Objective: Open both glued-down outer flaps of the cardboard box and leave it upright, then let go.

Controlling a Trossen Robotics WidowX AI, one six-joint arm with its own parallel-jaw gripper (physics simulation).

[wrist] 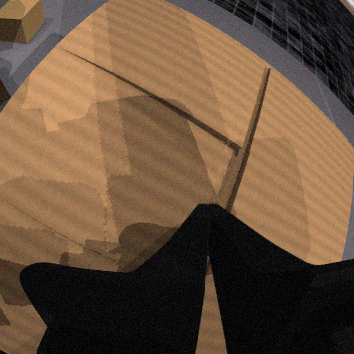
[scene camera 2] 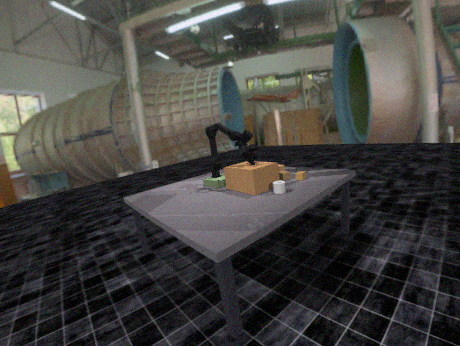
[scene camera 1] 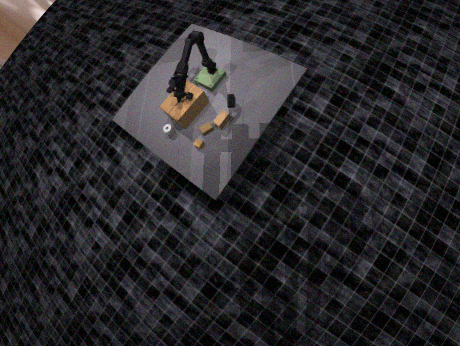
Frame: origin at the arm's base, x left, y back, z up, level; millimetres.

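Seen in the pictures: gripper, fingertip midpoint: (wrist: 206, 212) (scene camera 2: 254, 165) (scene camera 1: 178, 102); arm's base, link origin: (scene camera 2: 216, 176) (scene camera 1: 212, 70).
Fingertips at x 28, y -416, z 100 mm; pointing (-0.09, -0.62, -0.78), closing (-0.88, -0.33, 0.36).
Note:
Pixels of each thing's top centre, then the offset from my fingertips to it. "spot": a spot on its surface instead. Level surfaces: height alone.
- cardboard box, top centre: (wrist: 192, 292) (scene camera 2: 249, 164) (scene camera 1: 180, 98) dx -5, dy +35, dz +4 mm
- outer flap, surface spot: (wrist: 300, 175) spot: dx -51, dy -42, dz +3 mm
- white ring-shaped roll, top centre: (scene camera 2: 278, 182) (scene camera 1: 167, 128) dx -10, dy -203, dz -91 mm
- black block, top centre: (scene camera 1: 230, 99) dx +271, dy +271, dz -119 mm
- table, surface height: dz -152 mm
The cardboard box (scene camera 1: 192, 112) (scene camera 2: 248, 179) (wrist: 150, 55) stands upright on the table. In the wrist view, one outer flap (wrist: 300, 175) lies right of the narrow centre seam, and the other (wrist: 55, 150) lies left of it. Both look about flat; a small tilt cannot be told. A second thin dark line runs from the upper left to the seam. My gripper (scene camera 1: 181, 99) (scene camera 2: 251, 163) (wrist: 206, 212) is shut and empty, pointing down at the box top, its tips at the seam. Whether they touch cardboard or sit in the gap is hidden.
A white ring-shaped roll (scene camera 1: 164, 128) (scene camera 2: 279, 188) stands beside the box. Tan blocks (scene camera 1: 221, 119) (scene camera 1: 206, 128) (scene camera 1: 198, 144) and a black block (scene camera 1: 231, 100) lie on the table (scene camera 1: 260, 80) (scene camera 2: 200, 215). The arm stands on a green base (scene camera 1: 210, 80) (scene camera 2: 214, 183) behind the box.

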